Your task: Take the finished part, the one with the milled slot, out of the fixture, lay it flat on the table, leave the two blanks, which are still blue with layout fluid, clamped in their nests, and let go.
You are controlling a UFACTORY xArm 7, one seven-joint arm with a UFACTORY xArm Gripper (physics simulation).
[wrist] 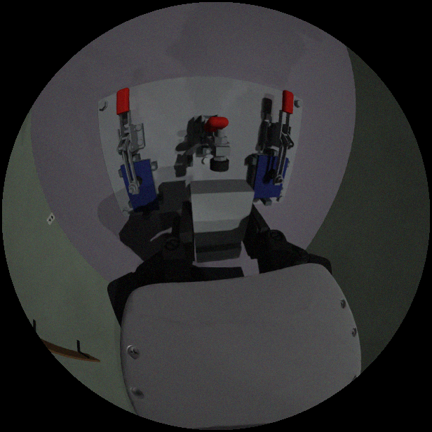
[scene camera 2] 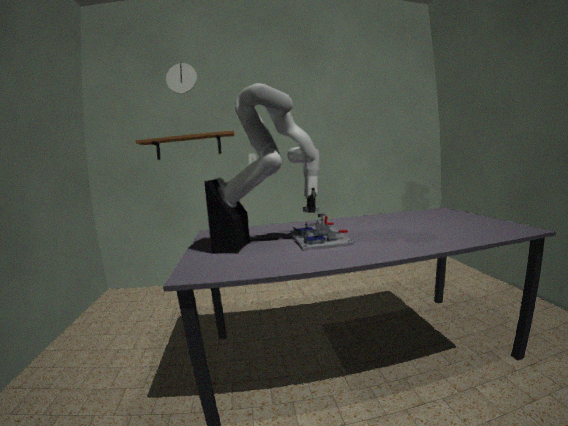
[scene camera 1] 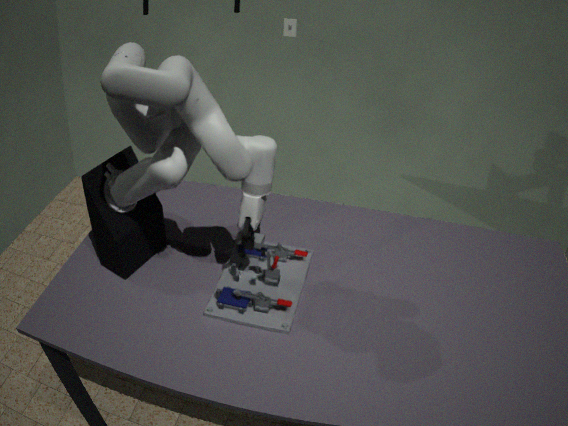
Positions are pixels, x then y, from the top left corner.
Labels:
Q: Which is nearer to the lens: the finished part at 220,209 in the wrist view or the blue blank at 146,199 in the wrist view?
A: The finished part.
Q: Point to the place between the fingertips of my gripper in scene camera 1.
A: At 250,243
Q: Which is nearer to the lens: the finished part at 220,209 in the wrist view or the blue blank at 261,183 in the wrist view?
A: The finished part.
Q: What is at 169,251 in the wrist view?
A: My gripper.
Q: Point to a fixture plate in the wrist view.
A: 166,107

